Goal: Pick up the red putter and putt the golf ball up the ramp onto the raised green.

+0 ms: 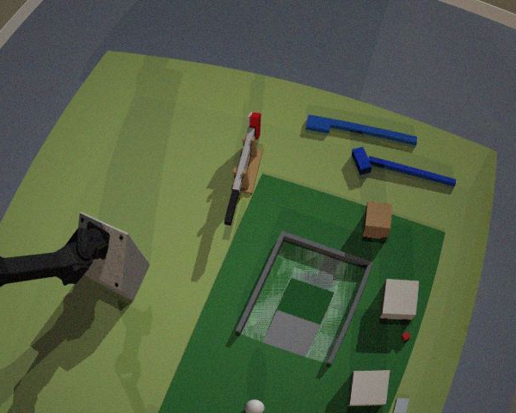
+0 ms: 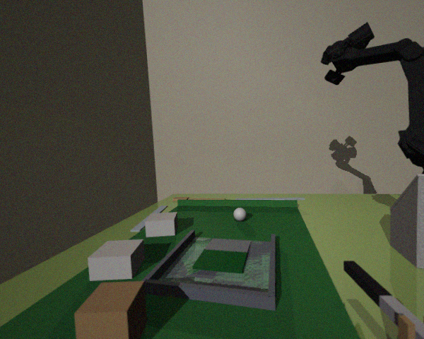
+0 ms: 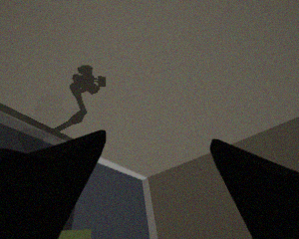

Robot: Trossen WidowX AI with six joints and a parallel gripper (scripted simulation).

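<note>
My gripper tip is 970 mm to the right of the red putter, 500 mm above it and 100 mm short of it. The rest, counted from my gripper tip: white golf ball: 530 mm below, 480 mm to the left, 390 mm ahead; then wooden stand: 990 mm to the left, 520 mm below, 100 mm ahead; then small red cube: 760 mm to the left, 620 mm ahead, 550 mm below.
</note>
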